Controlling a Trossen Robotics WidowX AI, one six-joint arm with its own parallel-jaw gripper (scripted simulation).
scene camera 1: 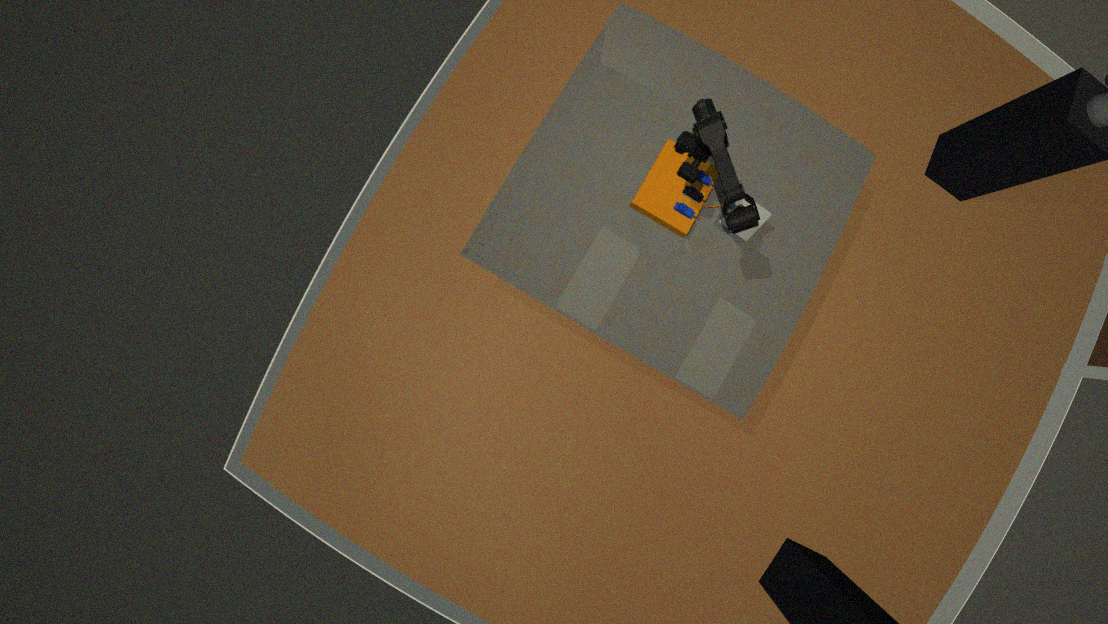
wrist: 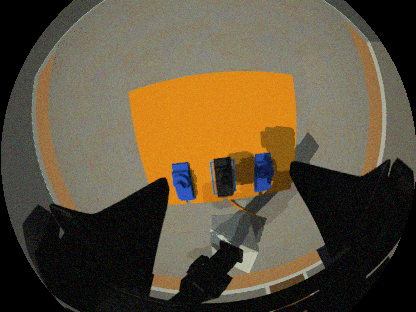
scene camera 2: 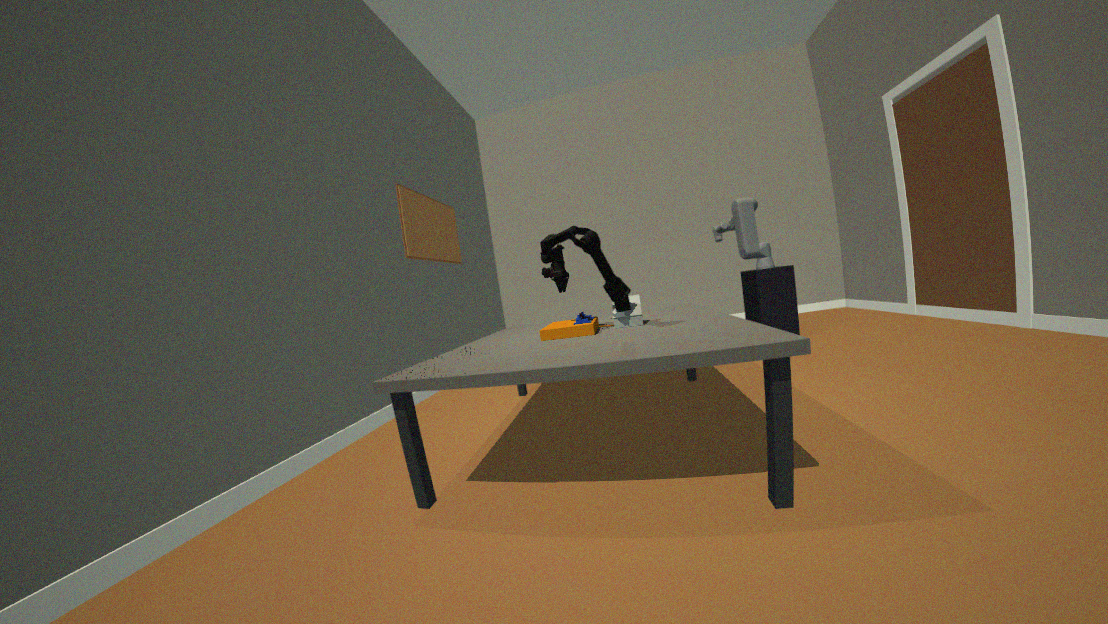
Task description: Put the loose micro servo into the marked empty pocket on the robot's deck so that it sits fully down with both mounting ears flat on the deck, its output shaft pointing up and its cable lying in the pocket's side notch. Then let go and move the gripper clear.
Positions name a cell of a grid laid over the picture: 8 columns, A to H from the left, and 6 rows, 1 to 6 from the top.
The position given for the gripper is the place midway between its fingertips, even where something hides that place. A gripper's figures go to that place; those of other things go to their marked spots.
Labels:
The gripper (scene camera 1: E2) is 123 cm from the lens. An orange deck (scene camera 1: E2) is 133 cm from the lens.

